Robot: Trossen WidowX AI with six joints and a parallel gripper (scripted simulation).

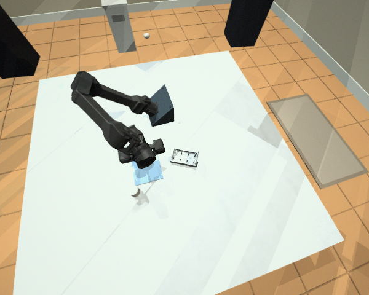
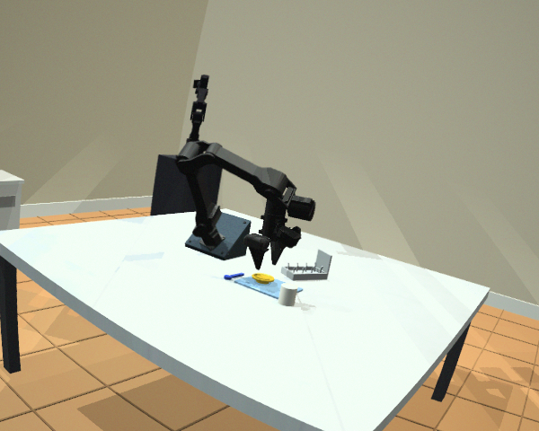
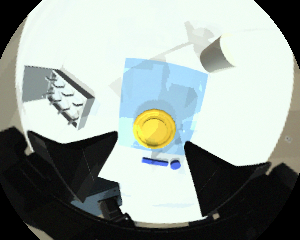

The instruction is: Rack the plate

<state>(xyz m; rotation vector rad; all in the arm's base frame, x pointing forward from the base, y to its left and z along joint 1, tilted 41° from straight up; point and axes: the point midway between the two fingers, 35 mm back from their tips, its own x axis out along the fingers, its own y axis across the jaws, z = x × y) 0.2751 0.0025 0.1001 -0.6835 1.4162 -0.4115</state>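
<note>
Now: the yellow plate 30 mm below my gripper tip. Also, from my gripper tip: blue utensil 70 mm behind, 50 mm to the right, 50 mm below; then white cup 140 mm ahead, 60 mm to the right, 20 mm below; then light blue mat 30 mm ahead, 50 mm below.
</note>
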